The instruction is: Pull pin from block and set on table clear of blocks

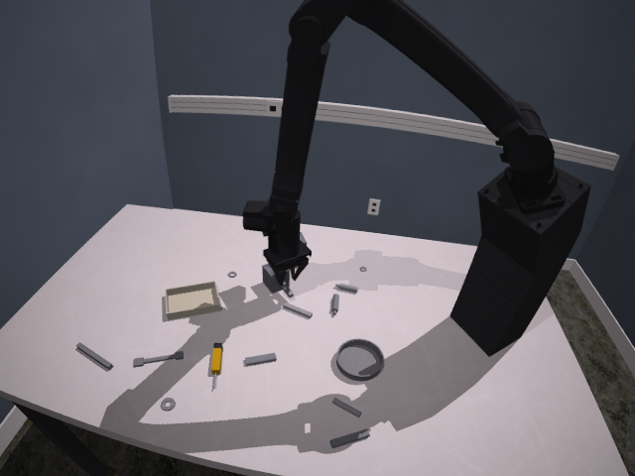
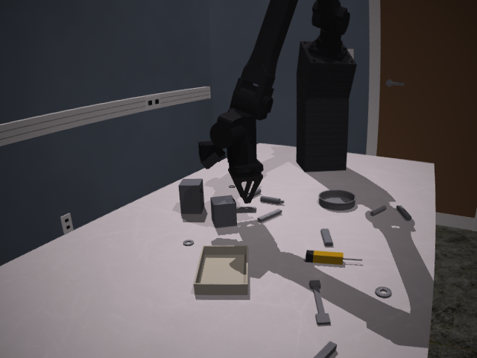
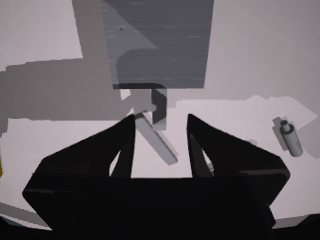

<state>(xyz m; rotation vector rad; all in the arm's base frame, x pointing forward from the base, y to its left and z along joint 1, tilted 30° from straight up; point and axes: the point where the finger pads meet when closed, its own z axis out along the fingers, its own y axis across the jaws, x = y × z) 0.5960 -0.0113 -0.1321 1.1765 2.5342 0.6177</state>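
Right now the grey pin is 1 cm ahead of my hand, 1 cm to the right of it and 3 cm below it. Round my hand: taller grey block 1 cm ahead, 15 cm to the right, 1 cm below; then beige tray 23 cm ahead, 9 cm to the left, 5 cm below; then grey bar 4 cm behind, 5 cm to the left, 5 cm below.
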